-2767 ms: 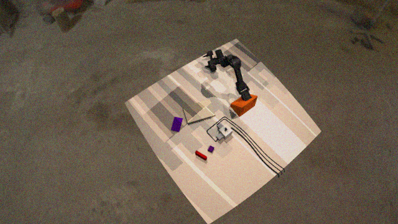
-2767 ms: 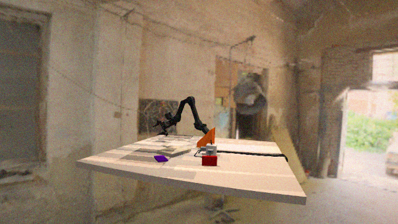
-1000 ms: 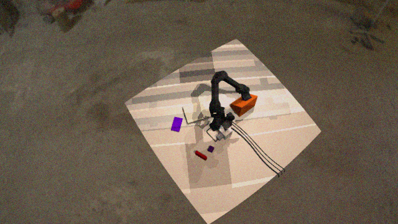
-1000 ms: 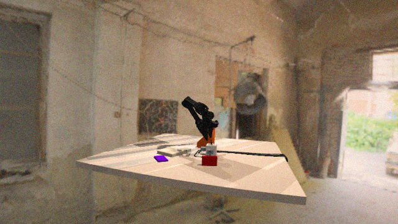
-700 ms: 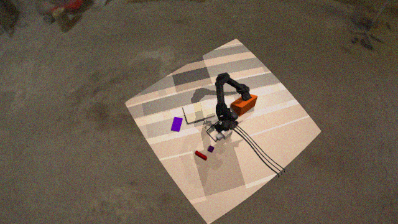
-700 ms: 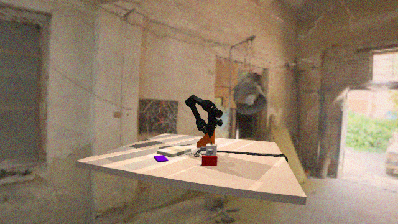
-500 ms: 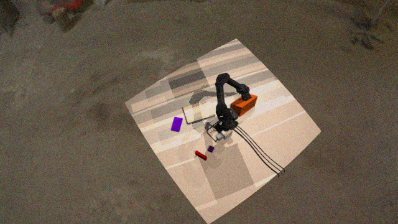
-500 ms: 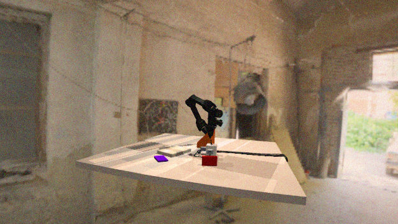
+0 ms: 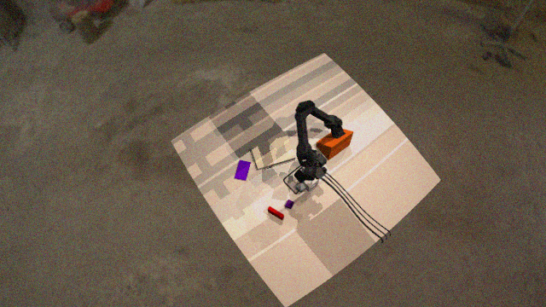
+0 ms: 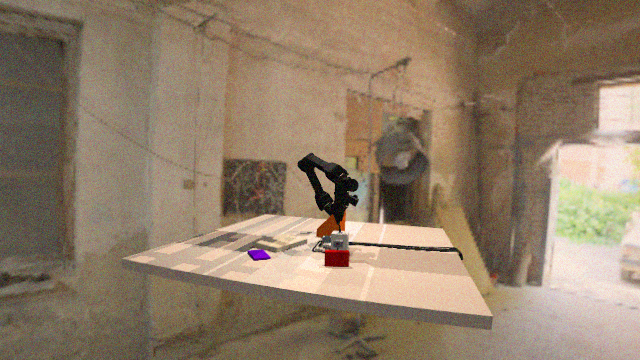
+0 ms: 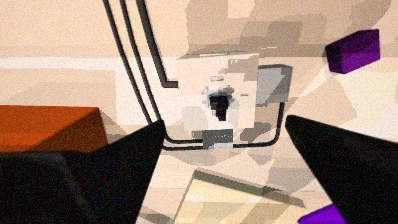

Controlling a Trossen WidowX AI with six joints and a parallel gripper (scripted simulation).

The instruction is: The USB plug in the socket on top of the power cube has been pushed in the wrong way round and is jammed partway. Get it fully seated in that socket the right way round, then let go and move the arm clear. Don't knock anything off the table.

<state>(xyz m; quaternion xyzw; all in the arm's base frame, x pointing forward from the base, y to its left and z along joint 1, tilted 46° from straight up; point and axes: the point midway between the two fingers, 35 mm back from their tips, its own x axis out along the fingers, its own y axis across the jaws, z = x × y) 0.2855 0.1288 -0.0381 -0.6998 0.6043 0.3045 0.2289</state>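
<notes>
Now: the black USB plug 3 cm below my gripper tip. Also, from my gripper tip: red block: 26 cm ahead, 7 cm to the left, 9 cm below; then flat pale slab: 8 cm ahead, 27 cm to the right, 11 cm below; then purple cube: 16 cm ahead, 6 cm to the left, 11 cm below.
</notes>
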